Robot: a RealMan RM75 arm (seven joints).
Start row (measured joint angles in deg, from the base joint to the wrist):
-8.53 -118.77 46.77 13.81 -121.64 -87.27 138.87
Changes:
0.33 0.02 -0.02 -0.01 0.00 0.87 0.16
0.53 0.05 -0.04 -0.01 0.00 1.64 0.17
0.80 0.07 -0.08 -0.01 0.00 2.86 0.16
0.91 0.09 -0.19 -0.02 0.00 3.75 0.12
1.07 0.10 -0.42 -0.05 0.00 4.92 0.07
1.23 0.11 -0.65 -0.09 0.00 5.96 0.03
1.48 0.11 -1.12 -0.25 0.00 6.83 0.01
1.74 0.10 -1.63 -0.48 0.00 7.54 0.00
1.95 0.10 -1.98 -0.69 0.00 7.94 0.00
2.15 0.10 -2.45 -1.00 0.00 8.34 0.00
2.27 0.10 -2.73 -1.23 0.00 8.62 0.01
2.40 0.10 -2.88 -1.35 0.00 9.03 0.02
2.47 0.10 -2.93 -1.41 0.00 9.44 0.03
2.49 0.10 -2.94 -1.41 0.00 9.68 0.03
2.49 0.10 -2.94 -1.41 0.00 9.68 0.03
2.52 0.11 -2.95 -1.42 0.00 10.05 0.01
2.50 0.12 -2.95 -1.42 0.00 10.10 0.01
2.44 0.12 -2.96 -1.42 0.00 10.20 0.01
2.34 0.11 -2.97 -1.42 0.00 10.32 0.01
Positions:
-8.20 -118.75 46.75 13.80 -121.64 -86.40 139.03
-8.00 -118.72 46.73 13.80 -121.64 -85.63 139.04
-7.73 -118.70 46.69 13.80 -121.64 -84.41 139.03
-7.62 -118.68 46.58 13.79 -121.64 -83.52 138.99
-7.46 -118.67 46.35 13.76 -121.64 -82.35 138.94
-7.30 -118.66 46.12 13.72 -121.64 -81.31 138.90
-7.05 -118.66 45.65 13.56 -121.64 -80.44 138.88
-6.79 -118.67 45.14 13.33 -121.64 -79.73 138.87
-6.58 -118.67 44.79 13.12 -121.64 -79.33 138.87
-6.38 -118.67 44.32 12.81 -121.64 -78.93 138.87
-6.26 -118.67 44.04 12.58 -121.64 -78.65 138.88
-6.13 -118.67 43.89 12.46 -121.64 -78.24 138.89
-6.06 -118.67 43.84 12.40 -121.64 -77.83 138.90
-6.04 -118.67 43.83 12.40 -121.64 -77.59 138.90
-6.04 -118.67 43.83 12.40 -121.64 -77.59 138.90
-6.01 -118.66 43.82 12.39 -121.64 -77.22 138.88
-6.03 -118.65 43.82 12.39 -121.64 -77.17 138.88
-6.09 -118.65 43.81 12.39 -121.64 -77.07 138.88
-6.19 -118.66 43.80 12.39 -121.64 -76.95 138.88

